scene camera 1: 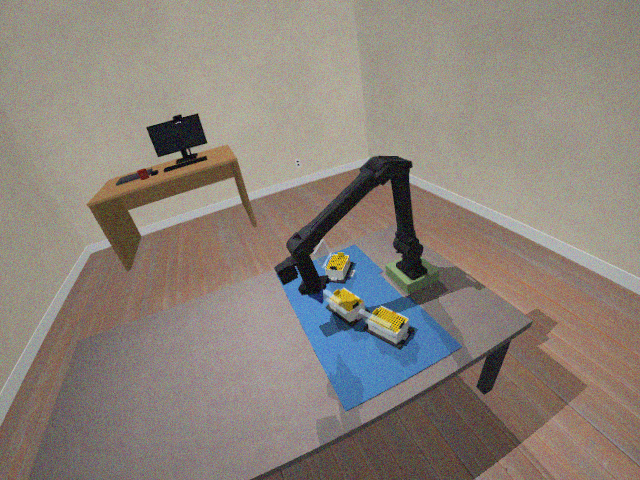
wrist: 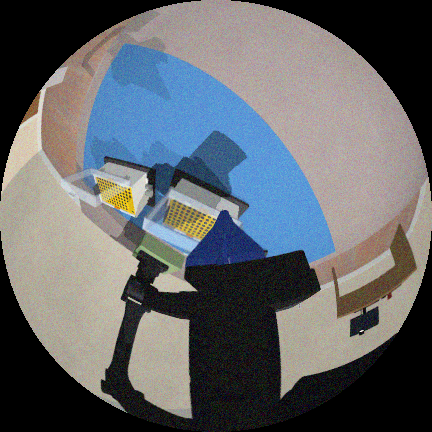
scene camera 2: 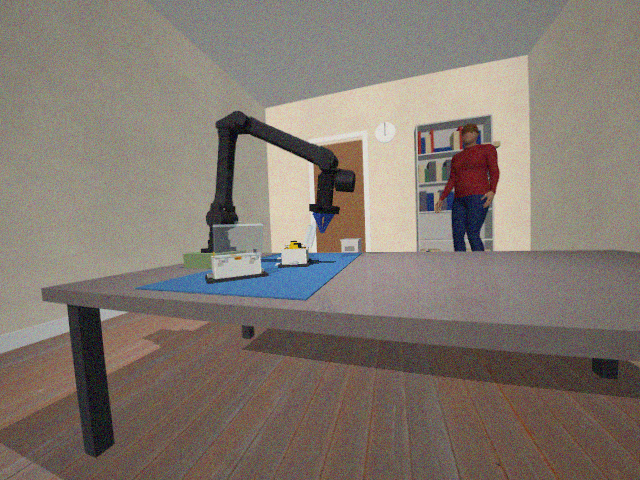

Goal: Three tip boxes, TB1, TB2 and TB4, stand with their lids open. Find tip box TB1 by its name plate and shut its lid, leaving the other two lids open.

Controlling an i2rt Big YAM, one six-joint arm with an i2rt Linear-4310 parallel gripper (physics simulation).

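Pixels of known places: gripper, fingertip midpoint: [scene camera 1: 322, 302] [wrist: 224, 214] [scene camera 2: 322, 233]; arm's base at its link origin: [scene camera 1: 411, 269] [wrist: 151, 260].
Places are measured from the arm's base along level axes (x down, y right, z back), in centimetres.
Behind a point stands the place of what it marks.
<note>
Three white tip boxes with yellow racks stand on the blue mat. TB1 [scene camera 1: 344, 303] [wrist: 186, 217] is the middle box; its clear lid stands raised. TB4 [scene camera 1: 386, 325] @(y -26.3, x -9.1, z -31.2 cm) [scene camera 2: 236, 266] [wrist: 120, 191] @(y -15.0, x -4.0, z -32.7 cm) is nearer the mat's front end, lid open. TB2 [scene camera 1: 337, 267] @(y 19.8, x -0.7, z -26.3 cm) is at the back, lid upright. Their name plates are not readable here. My gripper [scene camera 1: 320, 298] @(y -2.3, x -6.1, z -43.2 cm) [scene camera 2: 323, 231] @(y -2.3, x -6.1, z -43.2 cm) [wrist: 224, 214] @(y -2.3, x -6.1, z -43.2 cm) is shut and empty, pointing down. In scene camera 1 it is just left of TB1, by its lid; contact is unclear. In the wrist view the fingers partly cover TB1.
My arm's green base block [scene camera 1: 412, 274] @(y -4.3, x -1.4, z -2.9 cm) [scene camera 2: 197, 260] @(y 9.2, x 2.4, z 2.6 cm) [wrist: 161, 252] @(y 0.7, x 1.9, z -7.4 cm) stands on the table beside the blue mat [scene camera 1: 356, 382] @(y -30.7, x 5.0, z -46.0 cm) [scene camera 2: 305, 289] @(y 33.9, x 5.0, z -49.1 cm) [wrist: 280, 150] @(y 0.4, x 5.0, z -51.4 cm). A wooden desk [scene camera 1: 170, 180] with a monitor stands far off. A person [scene camera 2: 473, 170] stands behind the table.
</note>
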